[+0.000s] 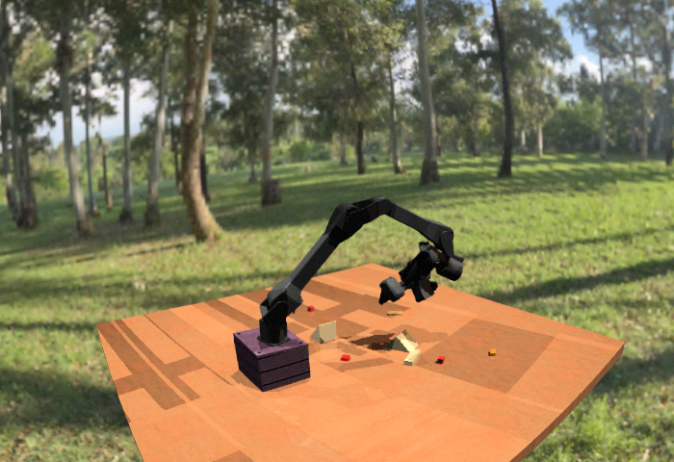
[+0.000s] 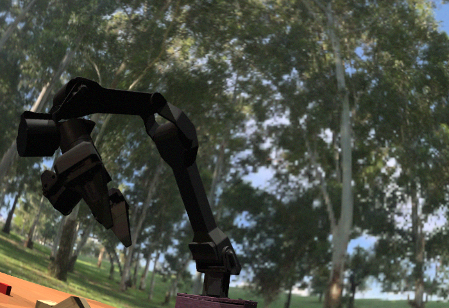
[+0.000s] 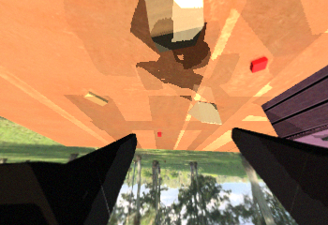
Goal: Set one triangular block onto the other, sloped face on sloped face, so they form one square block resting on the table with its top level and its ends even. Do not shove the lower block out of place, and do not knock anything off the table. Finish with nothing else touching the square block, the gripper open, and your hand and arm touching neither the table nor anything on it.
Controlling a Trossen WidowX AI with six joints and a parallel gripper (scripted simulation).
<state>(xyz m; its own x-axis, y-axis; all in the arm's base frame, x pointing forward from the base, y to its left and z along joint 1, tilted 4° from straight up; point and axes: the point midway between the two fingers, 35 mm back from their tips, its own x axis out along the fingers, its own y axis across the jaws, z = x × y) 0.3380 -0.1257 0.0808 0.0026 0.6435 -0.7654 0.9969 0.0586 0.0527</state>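
Right now the triangular block is 4 cm to the right of my gripper tip and 12 cm below it. Round my gripper tip: cream bar: 5 cm behind, 12 cm to the right, 14 cm below; flat dark piece: 19 cm ahead, 12 cm to the left, 14 cm below; orange cube: 9 cm ahead, 31 cm to the right, 14 cm below.
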